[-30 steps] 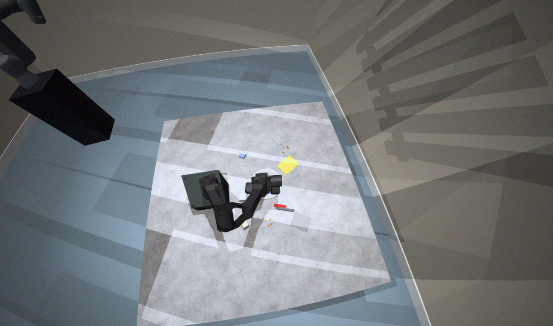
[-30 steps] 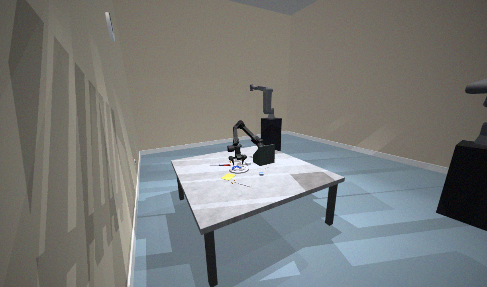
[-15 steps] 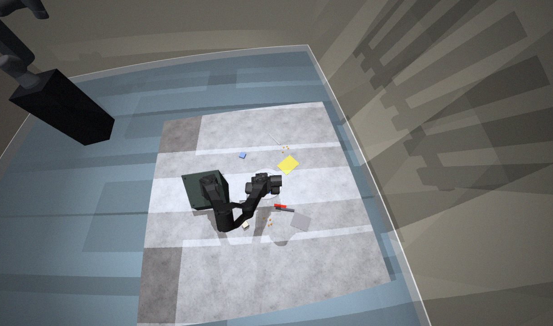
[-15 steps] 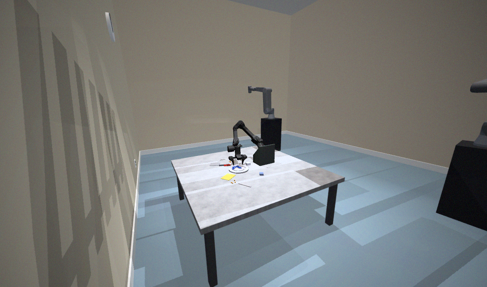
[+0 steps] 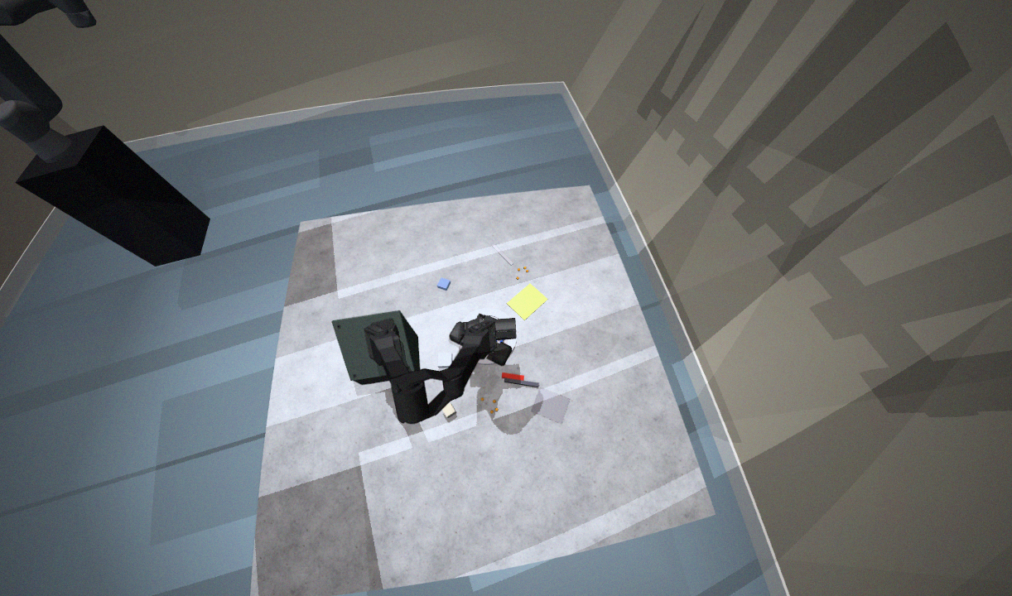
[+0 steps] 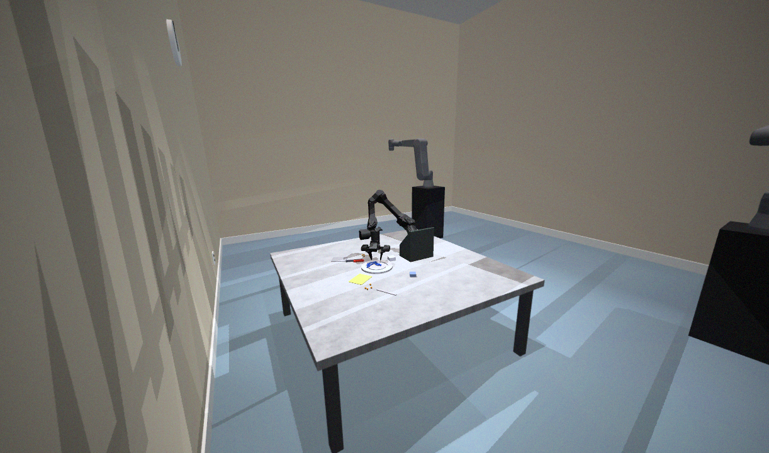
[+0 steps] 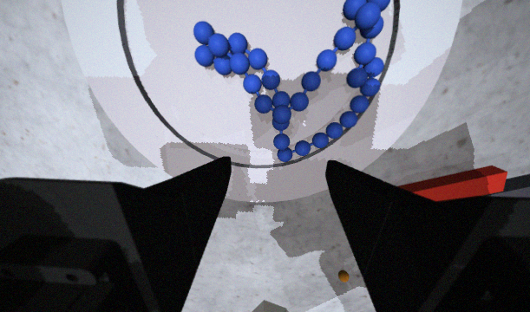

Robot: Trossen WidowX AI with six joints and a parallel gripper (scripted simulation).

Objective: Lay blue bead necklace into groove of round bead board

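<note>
My gripper tip is 60 mm to the right of the round white bead board, 30 mm short of it and 20 mm above it. Also, from my gripper tip: cream cube 150 mm to the right, 140 mm behind, 10 mm below; then yellow sheet 200 mm ahead, 150 mm to the left, 20 mm below; then grey tool 110 mm to the right, 90 mm ahead, 20 mm below.
</note>
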